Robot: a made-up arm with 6 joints. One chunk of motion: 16 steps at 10 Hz.
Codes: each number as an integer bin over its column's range. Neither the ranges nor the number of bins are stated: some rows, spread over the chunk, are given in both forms.
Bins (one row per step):
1: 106 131 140 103 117 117
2: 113 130 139 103 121 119
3: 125 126 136 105 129 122
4: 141 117 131 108 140 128
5: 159 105 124 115 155 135
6: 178 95 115 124 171 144
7: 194 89 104 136 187 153
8: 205 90 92 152 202 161
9: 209 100 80 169 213 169
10: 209 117 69 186 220 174
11: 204 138 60 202 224 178
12: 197 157 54 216 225 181
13: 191 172 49 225 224 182
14: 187 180 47 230 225 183
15: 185 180 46 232 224 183
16: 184 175 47 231 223 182
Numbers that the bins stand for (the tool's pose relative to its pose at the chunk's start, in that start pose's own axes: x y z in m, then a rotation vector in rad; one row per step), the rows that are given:
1: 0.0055 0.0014 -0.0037 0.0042 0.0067 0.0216
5: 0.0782 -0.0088 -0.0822 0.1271 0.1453 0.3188
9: 0.1469 -0.0108 -0.2978 0.6798 0.3568 0.8802
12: 0.1304 0.0116 -0.4253 1.1608 0.4006 1.0783
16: 0.1125 0.0186 -0.4596 1.3144 0.3933 1.0948
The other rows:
2: 0.0151 0.0010 -0.0086 0.0042 0.0213 0.0547
3: 0.0316 -0.0006 -0.0233 0.0247 0.0505 0.1042
4: 0.0535 -0.0041 -0.0478 0.0554 0.0906 0.2033
6: 0.1043 -0.0127 -0.1263 0.2192 0.2036 0.4674
7: 0.1263 -0.0151 -0.1802 0.3420 0.2620 0.6160
8: 0.1414 -0.0147 -0.2390 0.5058 0.3167 0.7481
10: 0.1469 -0.0041 -0.3518 0.8538 0.3824 0.9627
11: 0.1400 0.0041 -0.3959 1.0175 0.3969 1.0287
13: 0.1222 0.0175 -0.4498 1.2529 0.3969 1.0948
14: 0.1167 0.0206 -0.4596 1.3041 0.4006 1.1113
15: 0.1139 0.0206 -0.4645 1.3246 0.3969 1.1113

